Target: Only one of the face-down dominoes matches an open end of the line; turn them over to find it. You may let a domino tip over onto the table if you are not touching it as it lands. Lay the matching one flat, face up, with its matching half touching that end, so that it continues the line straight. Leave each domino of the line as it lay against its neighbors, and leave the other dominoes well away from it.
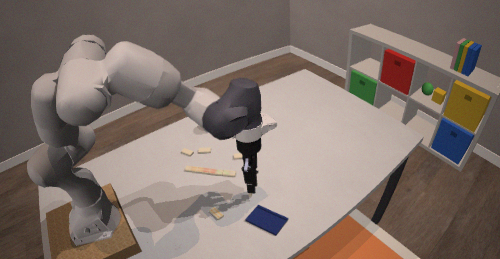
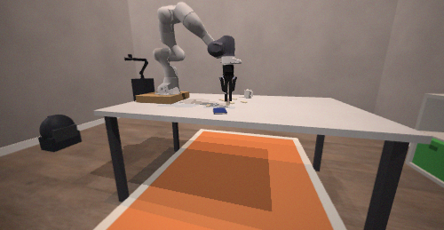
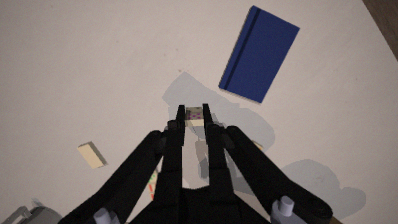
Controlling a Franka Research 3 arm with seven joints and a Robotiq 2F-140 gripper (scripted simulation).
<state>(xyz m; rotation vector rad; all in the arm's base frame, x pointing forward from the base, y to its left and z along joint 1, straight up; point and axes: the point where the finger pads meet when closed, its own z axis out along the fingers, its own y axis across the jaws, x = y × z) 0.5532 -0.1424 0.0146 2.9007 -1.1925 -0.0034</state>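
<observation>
The blue book is 20 mm behind my hand, 120 mm to the right of it and 70 mm below it. Round my hand: cream domino (80 mm ahead, 210 mm to the left, 70 mm below); then white mug (80 mm ahead, 460 mm to the left, 50 mm below).
</observation>
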